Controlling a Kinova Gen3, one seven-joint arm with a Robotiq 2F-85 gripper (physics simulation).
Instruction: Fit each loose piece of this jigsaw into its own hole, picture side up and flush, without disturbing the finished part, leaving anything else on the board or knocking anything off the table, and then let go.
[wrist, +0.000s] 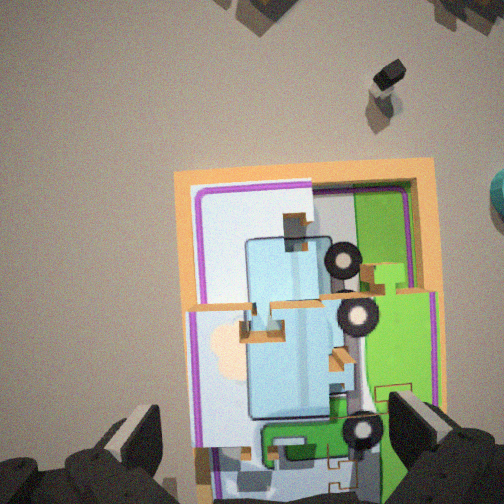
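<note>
The jigsaw board (305, 320) has an orange frame and a picture of a truck on green ground. A light-blue piece (250, 235) lies in the top left. The top-right hole (365, 225) is empty and shows the printed base. Two larger pieces, a blue truck piece (280, 370) and a green piece (400, 340), appear raised; orange side walls show along their upper edges and they overlap the frame. My gripper (275, 430) is open above the board's lower part, with one finger on each side. Its right finger hides part of the green piece.
A small black-and-grey block (387, 82) stands on the table beyond the board. A teal object (498, 195) shows at the right edge. Brown objects sit at the top edge (260, 10) and in the top-right corner (465, 10).
</note>
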